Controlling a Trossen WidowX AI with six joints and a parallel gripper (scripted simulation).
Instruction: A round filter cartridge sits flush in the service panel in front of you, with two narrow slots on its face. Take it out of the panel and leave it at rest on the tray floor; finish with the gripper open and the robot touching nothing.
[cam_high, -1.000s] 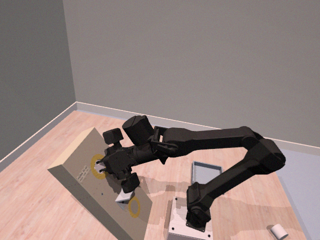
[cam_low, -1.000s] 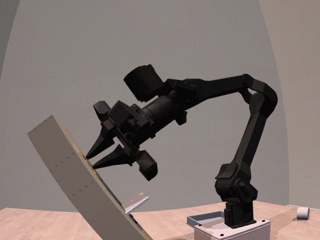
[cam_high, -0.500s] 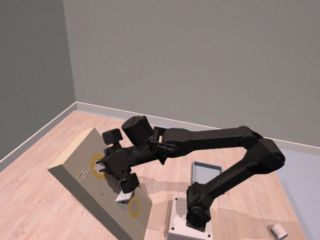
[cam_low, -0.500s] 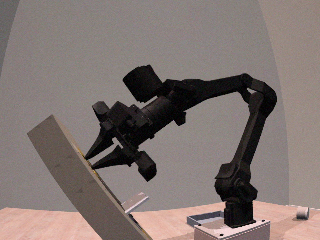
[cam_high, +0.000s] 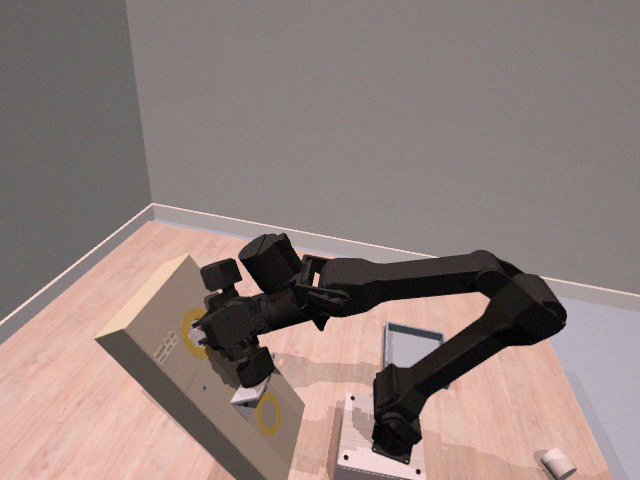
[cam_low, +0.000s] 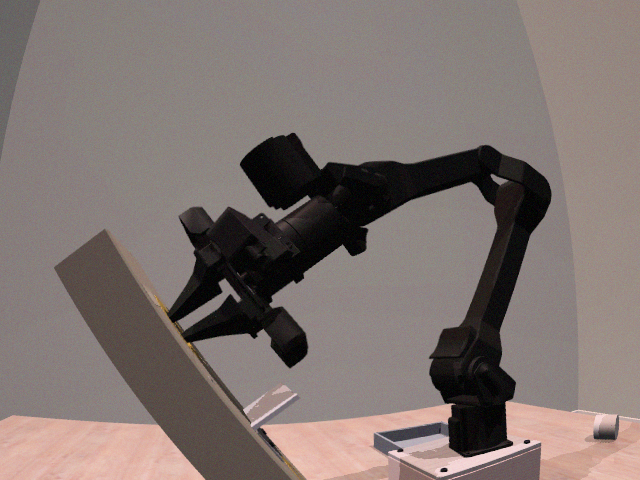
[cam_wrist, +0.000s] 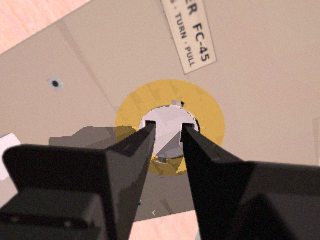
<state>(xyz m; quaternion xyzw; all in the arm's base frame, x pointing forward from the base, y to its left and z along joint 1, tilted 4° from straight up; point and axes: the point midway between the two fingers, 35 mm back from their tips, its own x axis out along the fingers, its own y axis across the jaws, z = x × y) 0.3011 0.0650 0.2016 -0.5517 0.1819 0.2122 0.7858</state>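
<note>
Right now the round filter cartridge is 10 mm below my gripper tip and 10 mm ahead of it. From my gripper tip the other things lie so: grey tray (360 mm behind, 350 mm to the right, 240 mm below); beige service panel (80 mm below, 40 mm behind, 10 mm to the right).
</note>
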